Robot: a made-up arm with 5 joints.
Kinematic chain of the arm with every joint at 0, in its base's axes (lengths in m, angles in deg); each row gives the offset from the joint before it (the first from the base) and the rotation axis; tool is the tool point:
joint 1: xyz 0 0 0.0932 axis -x
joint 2: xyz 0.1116 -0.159 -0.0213 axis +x
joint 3: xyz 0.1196 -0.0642 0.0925 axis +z
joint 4: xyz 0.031 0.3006 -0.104 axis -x
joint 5: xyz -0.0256 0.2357 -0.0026 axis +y
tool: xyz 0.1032 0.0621 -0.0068
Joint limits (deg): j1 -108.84..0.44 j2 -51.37..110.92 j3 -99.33..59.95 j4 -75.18..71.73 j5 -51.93..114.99
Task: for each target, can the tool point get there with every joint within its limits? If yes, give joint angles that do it. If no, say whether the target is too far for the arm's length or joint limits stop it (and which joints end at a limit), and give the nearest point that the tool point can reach.
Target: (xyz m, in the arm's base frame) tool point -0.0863 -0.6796 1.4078
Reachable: no: too far | nearest point 0.1032 -0.3447 0.5792 | short by 0.914 m
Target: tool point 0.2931 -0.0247 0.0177
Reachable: no: joint limits stop it (at a limit: joint 1, joint 4) | nearest point 0.3490 0.1978 -0.0740 | short by 0.247 m
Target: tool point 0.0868 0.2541 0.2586
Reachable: yes | joints -11.87 -14.28 29.16 -46.96 -30.23
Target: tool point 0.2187 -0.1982 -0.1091
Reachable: no: joint limits stop it (at a limit: joint 1, joint 4, joint 5) | nearest point 0.2150 -0.3061 -0.1326 | short by 0.110 m
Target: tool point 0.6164 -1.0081 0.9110
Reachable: no: too far | nearest point 0.4139 -0.4655 0.4708 | short by 0.727 m
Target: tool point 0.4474 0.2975 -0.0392
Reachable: yes | joints -29.96 9.73 -22.56 49.65 55.57
